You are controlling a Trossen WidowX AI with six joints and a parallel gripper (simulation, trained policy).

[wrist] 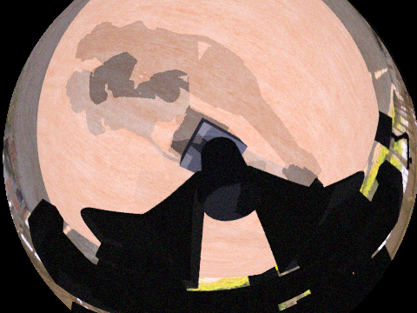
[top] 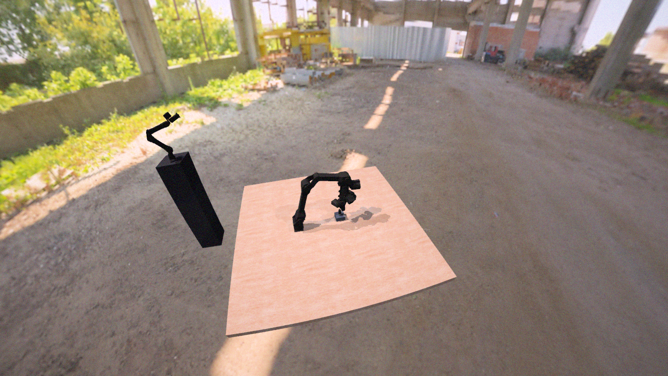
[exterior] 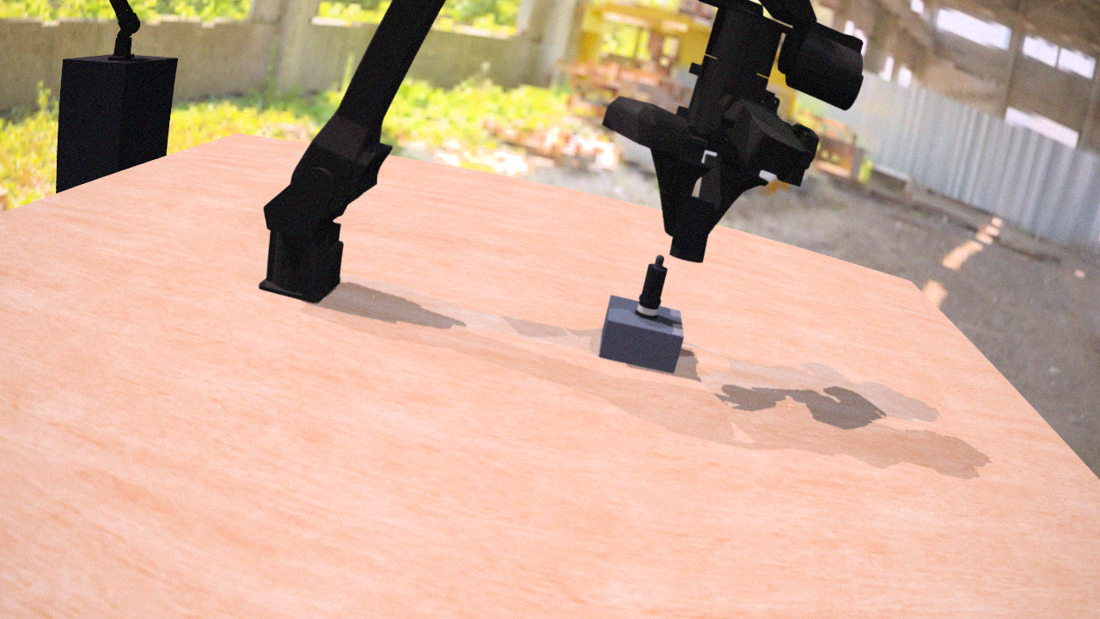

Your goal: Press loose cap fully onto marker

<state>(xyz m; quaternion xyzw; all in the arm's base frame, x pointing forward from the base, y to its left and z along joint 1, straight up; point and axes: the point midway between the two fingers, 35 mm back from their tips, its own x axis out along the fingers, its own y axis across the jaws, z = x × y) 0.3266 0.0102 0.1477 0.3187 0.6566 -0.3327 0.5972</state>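
Now: gripper tip 10 cm above the grey holder block, 2 cm to the right of it and 1 cm past it. Round my gripper tip: black cap (1 cm above).
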